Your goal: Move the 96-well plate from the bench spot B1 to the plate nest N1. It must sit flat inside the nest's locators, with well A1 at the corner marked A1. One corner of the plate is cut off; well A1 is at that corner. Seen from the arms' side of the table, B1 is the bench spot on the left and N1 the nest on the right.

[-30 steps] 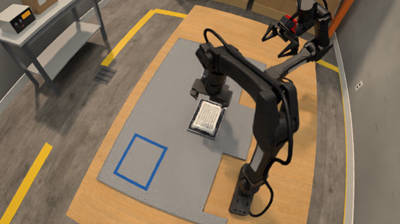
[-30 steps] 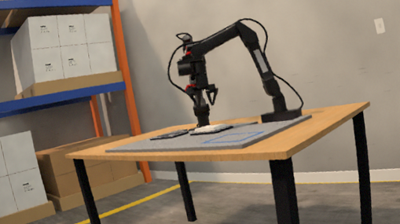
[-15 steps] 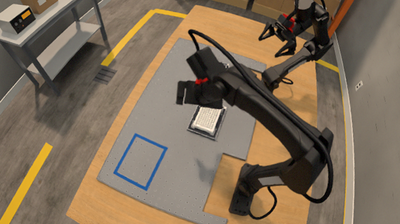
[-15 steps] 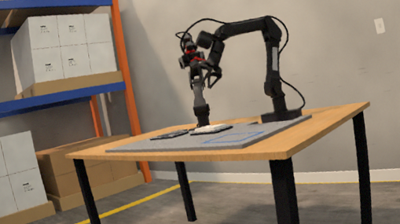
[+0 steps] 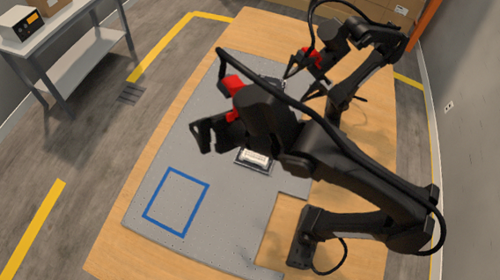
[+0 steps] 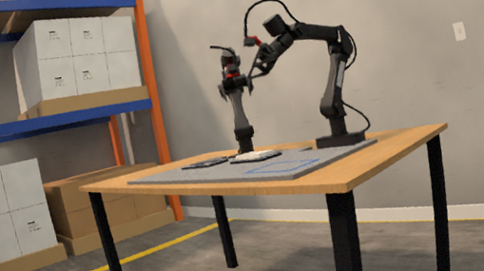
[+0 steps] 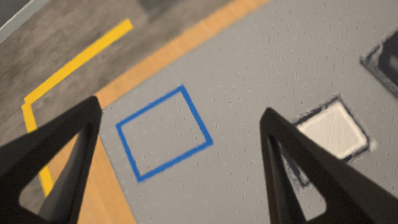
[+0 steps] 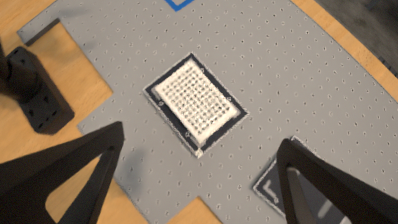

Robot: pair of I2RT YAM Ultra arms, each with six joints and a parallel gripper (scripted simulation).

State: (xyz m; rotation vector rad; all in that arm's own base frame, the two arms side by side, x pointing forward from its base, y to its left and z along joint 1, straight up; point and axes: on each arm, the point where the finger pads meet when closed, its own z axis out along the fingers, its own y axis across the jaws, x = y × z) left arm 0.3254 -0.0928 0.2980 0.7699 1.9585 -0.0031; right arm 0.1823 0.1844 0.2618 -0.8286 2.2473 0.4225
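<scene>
The white 96-well plate lies 50 mm ahead of my right hand, 70 mm to the left of it and 230 mm below it. From my right hand the other things lie so: black plate nest: 90 mm ahead, 180 mm to the right, 240 mm below.
</scene>
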